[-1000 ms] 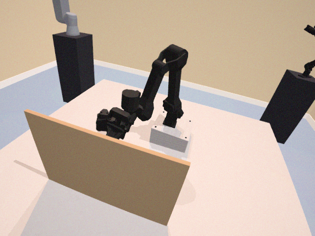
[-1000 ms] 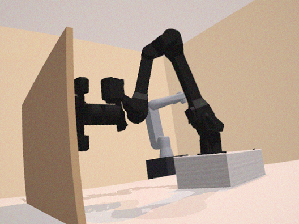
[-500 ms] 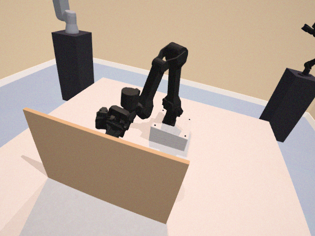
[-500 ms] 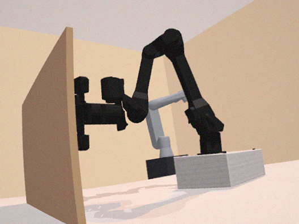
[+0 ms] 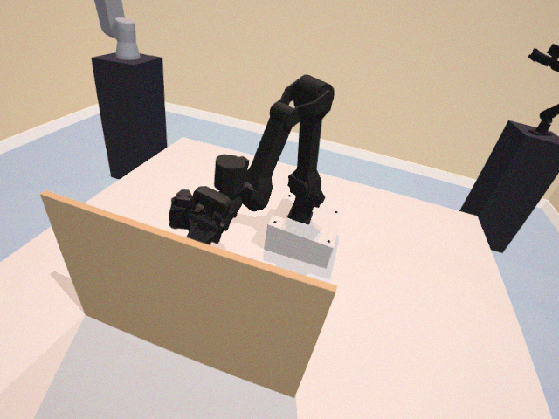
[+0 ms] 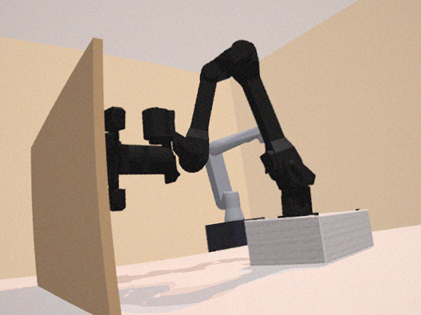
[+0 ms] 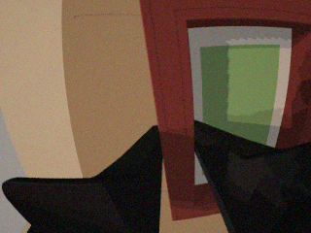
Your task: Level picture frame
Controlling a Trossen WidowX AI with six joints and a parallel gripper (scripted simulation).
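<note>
Now: gripper tip 10 mm short of the picture frame, 10 mm to the left of it and 50 mm above it. From my gripper tip the other things lie so: tan wall board: 20 mm ahead, 10 mm to the left, 70 mm below.
</note>
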